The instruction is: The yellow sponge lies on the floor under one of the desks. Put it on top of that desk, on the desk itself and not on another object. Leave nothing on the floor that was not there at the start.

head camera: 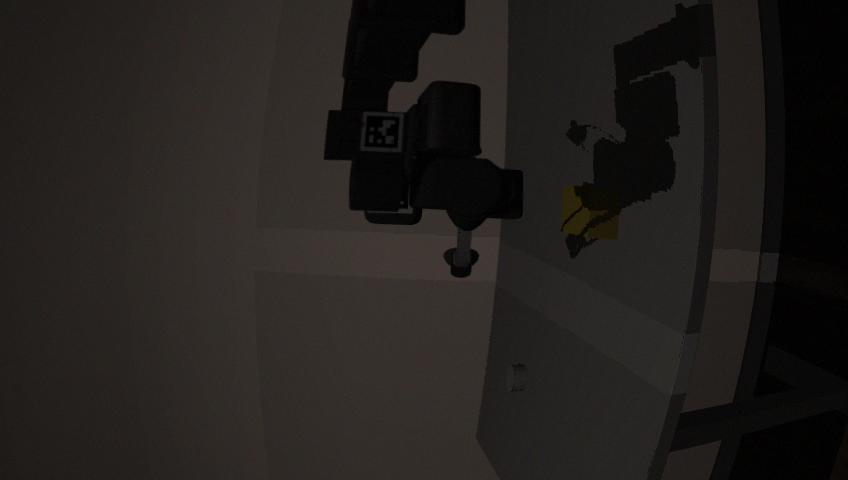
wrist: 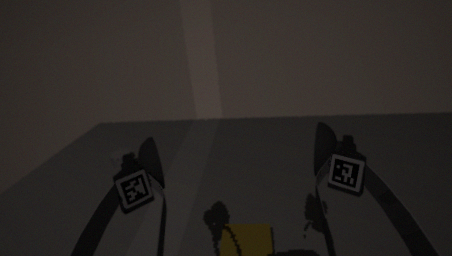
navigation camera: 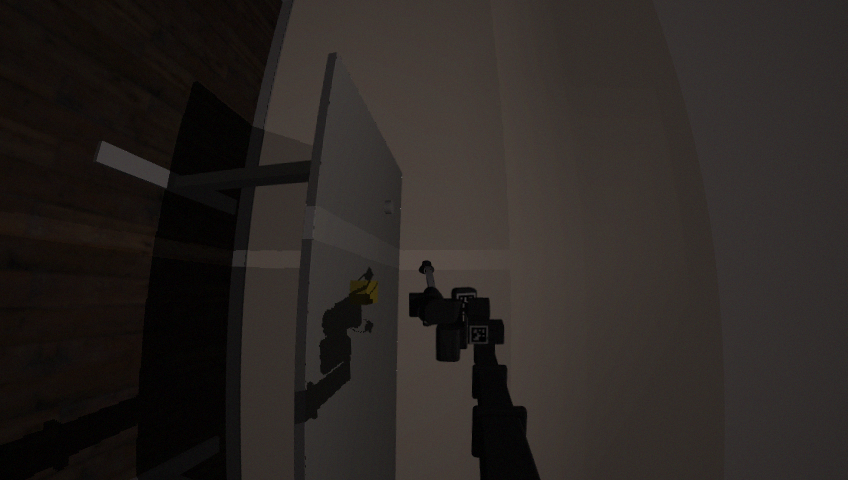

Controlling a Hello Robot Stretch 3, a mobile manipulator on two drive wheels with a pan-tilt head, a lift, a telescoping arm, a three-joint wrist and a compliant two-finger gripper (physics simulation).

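Frame: origin at the robot's base, x ahead, y up, z right, level; metres.
Seen in the pictures: gripper, fingertip midpoint: [wrist: 236, 148].
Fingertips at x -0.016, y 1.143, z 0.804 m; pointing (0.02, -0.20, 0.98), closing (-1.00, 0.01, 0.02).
Observation:
A point is followed by its place in that frame.
The yellow sponge [head camera: 606, 228] {x 0.003, y 0.969, z 0.754 m} [navigation camera: 371, 294] {x -0.023, y 0.996, z 0.794 m} [wrist: 255, 240] {x -0.030, y 0.996, z 0.826 m} lies on the grey desk top [head camera: 565, 356] {x 0.194, y 0.951, z 0.899 m} [navigation camera: 357, 178] {x 0.298, y 0.951, z 0.789 m} [wrist: 270, 175] {x -0.077, y 0.951, z 1.006 m}, directly on its surface. Shadows of the arm and fingers fall across it. My gripper [head camera: 461, 261] [navigation camera: 426, 267] [wrist: 236, 148] {x -0.016, y 1.143, z 0.804 m} is open with nothing between its fingers. It hangs raised above the desk, apart from the sponge. In the wrist view the sponge shows at the bottom edge, beyond the spread fingers, and its lower part is cut off.
A small pale cylinder [head camera: 516, 377] {x 0.264, y 0.971, z 1.066 m} [navigation camera: 388, 206] {x 0.271, y 0.967, z 1.065 m} stands on the same desk, apart from the sponge. A desk support bar [head camera: 743, 410] {x 0.372, y 0.440, z 0.955 m} [navigation camera: 267, 172] {x 0.393, y 0.531, z 0.931 m} shows below the top. A wall rises behind the desk. Dark wooden floor [navigation camera: 77, 267] {x 0.030, y 0.001, z 0.609 m} shows at the left in the navigation view.

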